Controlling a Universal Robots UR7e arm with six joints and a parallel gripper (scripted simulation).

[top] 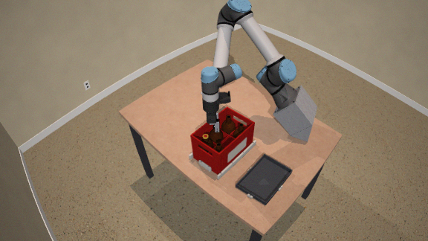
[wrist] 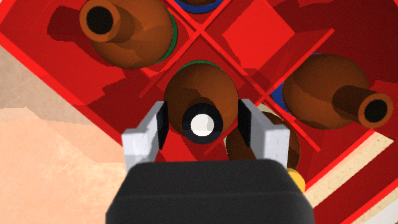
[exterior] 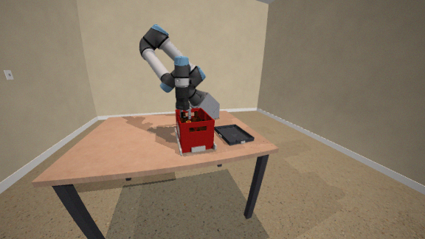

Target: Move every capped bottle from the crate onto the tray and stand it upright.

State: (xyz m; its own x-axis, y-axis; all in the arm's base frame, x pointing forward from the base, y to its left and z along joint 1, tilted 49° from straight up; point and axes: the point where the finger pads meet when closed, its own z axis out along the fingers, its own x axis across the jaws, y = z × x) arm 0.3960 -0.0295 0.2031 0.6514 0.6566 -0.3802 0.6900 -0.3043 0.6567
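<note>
The white-capped bottle lies 80 mm below my hand. The rest, counted from my hand: dark tray: 330 mm to the left, 160 mm below; red crate: 40 mm to the left, 90 mm below.
</note>
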